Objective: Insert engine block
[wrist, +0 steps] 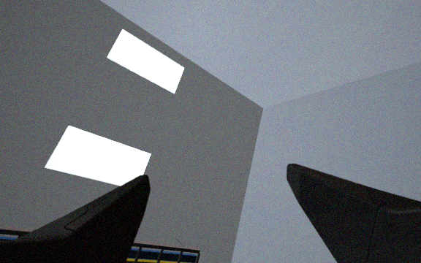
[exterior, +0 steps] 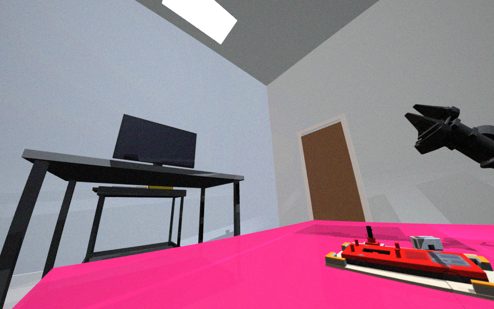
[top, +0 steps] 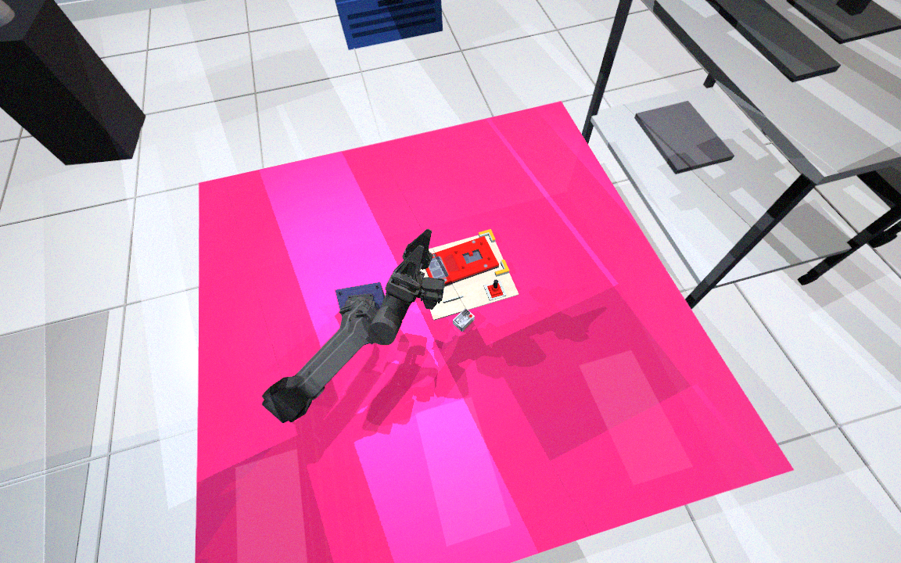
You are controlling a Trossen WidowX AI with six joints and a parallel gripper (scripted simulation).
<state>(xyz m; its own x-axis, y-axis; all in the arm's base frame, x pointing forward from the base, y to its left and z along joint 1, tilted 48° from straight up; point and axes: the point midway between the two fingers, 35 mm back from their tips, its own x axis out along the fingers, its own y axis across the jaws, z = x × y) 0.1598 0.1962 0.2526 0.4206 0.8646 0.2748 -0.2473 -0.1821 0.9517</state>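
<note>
Now: the grey engine block 7 cm ahead of my gripper tip, 1 cm to the right of it and 38 cm below it.
</note>
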